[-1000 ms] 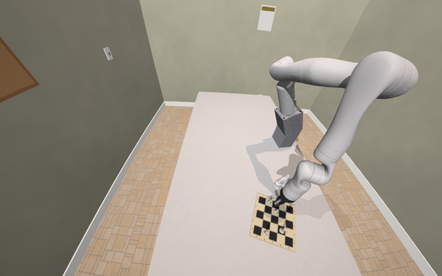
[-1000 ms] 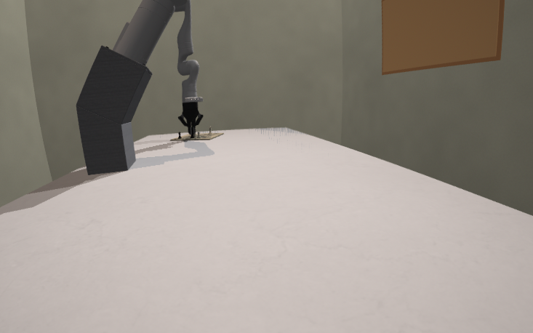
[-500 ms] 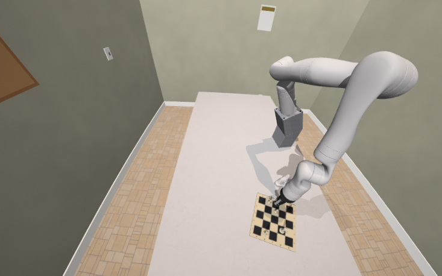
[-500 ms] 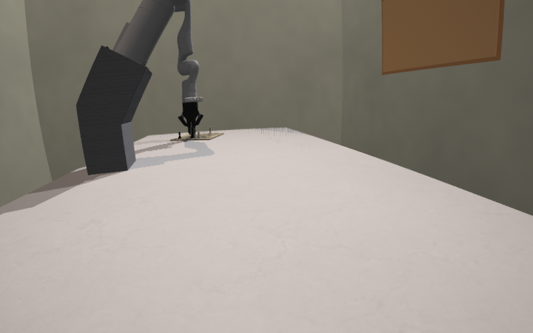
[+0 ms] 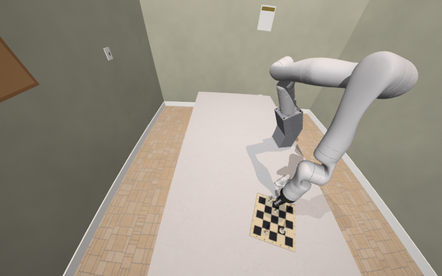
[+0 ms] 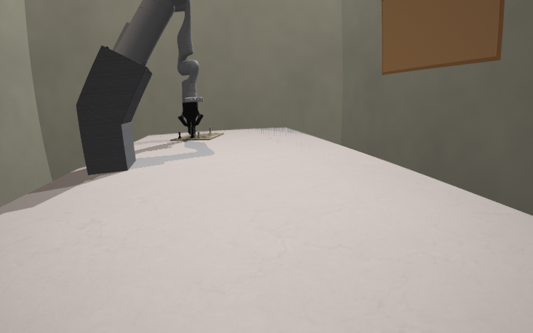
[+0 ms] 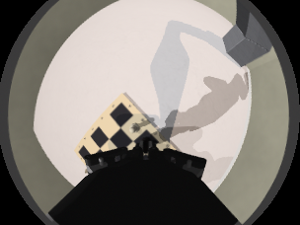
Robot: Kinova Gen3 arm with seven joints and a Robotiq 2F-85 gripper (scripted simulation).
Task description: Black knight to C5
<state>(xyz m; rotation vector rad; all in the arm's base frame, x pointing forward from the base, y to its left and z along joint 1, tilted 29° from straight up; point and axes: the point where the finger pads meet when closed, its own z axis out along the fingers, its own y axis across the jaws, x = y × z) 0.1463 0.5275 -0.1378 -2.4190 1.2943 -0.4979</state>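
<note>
Now: hand 20 mm above the black knight. Round my hand: light piece (70 mm ahead, 140 mm to the left, 20 mm below); chessboard (10 mm ahead, 70 mm to the left, 40 mm below); black pawn (70 mm behind, 10 mm to the left, 20 mm below).
</note>
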